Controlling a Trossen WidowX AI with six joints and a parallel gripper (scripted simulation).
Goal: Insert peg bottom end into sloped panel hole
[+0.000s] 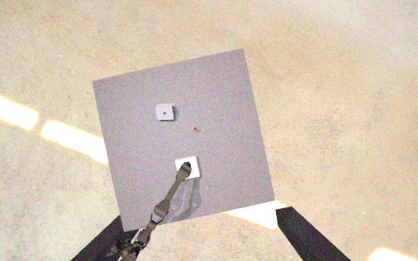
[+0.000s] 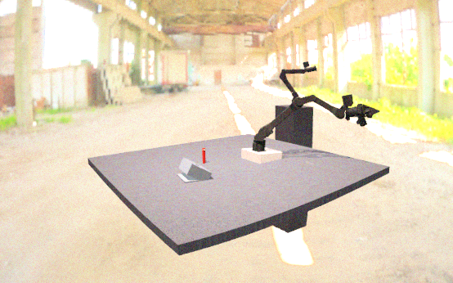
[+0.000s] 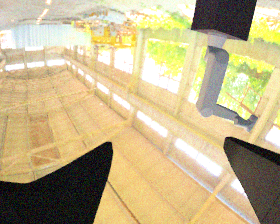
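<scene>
My gripper tip is 74 cm short of the red peg, 64 cm to the left of it and 25 cm above it. Also, from my gripper tip: sloped panel (90 cm ahead, 43 cm to the right, 27 cm below).
</scene>
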